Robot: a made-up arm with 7 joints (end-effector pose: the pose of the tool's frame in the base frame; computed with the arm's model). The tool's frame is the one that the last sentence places. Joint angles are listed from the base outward.
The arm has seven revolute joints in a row. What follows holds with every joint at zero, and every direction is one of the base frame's. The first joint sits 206 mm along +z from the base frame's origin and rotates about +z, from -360 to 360 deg. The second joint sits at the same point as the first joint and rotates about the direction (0, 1, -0.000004), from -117.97 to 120 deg. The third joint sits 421 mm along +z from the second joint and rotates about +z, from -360 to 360 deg. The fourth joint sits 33 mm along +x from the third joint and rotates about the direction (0, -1, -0.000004), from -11 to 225 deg. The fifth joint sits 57 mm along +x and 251 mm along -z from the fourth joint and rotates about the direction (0, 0.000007, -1), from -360 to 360 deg. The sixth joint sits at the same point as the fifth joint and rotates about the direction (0, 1, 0.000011), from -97 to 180 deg. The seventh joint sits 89 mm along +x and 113 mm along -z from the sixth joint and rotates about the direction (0, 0.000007, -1), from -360 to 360 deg. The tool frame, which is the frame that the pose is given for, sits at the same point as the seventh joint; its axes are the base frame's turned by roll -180, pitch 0 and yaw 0 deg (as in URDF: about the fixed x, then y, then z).
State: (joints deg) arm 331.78 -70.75 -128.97 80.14 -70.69 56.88 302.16
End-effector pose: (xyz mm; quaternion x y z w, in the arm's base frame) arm -558.3 -41.5 54.2 -0.8418 0.5362 -0.0164 0.0592
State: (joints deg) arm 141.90 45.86 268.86 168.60 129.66 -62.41 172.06
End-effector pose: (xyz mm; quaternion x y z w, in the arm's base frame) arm -231.0 318.0 727.5 0.2470 0.2654 0.8967 0.2540
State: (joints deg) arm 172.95 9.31 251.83 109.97 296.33 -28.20 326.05
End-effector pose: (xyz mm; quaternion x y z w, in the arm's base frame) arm -87.7 319.4 828.7 -0.1750 0.4870 0.8406 0.1599
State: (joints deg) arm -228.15 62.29 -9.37 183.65 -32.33 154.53 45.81
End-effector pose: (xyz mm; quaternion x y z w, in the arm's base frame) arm -320.3 477.4 436.4 0.8331 0.4207 0.2365 0.2703
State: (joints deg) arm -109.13 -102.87 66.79 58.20 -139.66 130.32 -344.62
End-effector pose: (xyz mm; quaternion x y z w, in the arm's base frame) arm 405.7 356.9 319.5 -0.6128 -0.2078 -0.1685 0.7436
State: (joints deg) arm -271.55 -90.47 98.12 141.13 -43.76 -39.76 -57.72
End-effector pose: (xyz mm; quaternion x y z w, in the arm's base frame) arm -91.2 -736.2 91.5 0.6565 0.5480 -0.3680 0.3651
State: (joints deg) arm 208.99 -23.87 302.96 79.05 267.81 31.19 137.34
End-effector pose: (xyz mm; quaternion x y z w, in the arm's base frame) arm -227.3 275.9 673.9 -0.6489 -0.3733 0.0431 0.6616
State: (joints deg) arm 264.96 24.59 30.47 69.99 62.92 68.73 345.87
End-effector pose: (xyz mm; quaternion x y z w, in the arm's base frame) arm 218.6 -430.3 365.1 -0.5926 0.5780 -0.2102 0.5202
